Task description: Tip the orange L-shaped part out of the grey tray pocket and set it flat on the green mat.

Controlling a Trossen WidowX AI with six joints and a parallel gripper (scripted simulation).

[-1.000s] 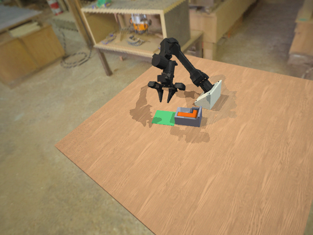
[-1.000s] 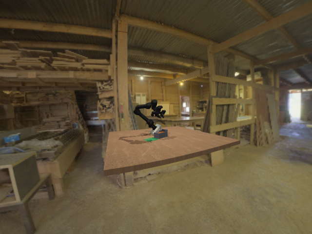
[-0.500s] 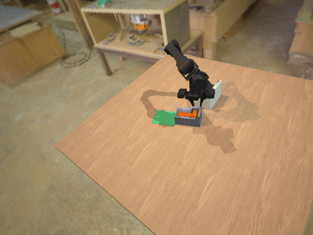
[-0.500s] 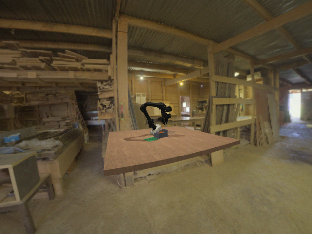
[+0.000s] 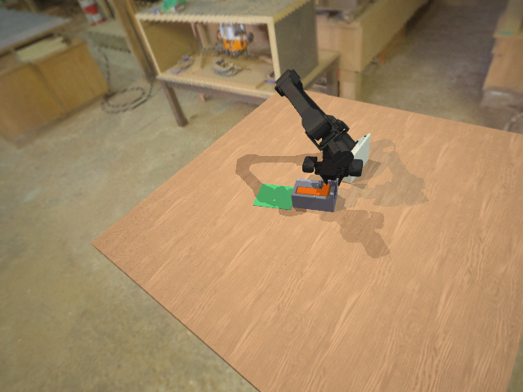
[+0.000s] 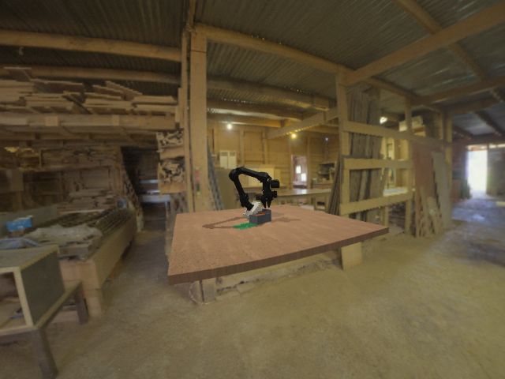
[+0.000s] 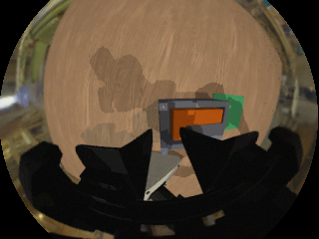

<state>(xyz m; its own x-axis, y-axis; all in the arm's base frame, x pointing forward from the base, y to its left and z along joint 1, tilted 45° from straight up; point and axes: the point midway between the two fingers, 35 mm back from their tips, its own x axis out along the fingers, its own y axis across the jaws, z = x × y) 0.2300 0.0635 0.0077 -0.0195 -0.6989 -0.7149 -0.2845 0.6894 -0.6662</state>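
Right now my gripper tip is 60 mm to the left of the orange L-shaped part, 50 mm above it and 10 mm short of it. Round my gripper tip: green mat: 220 mm to the right, 120 mm below, 60 mm ahead.
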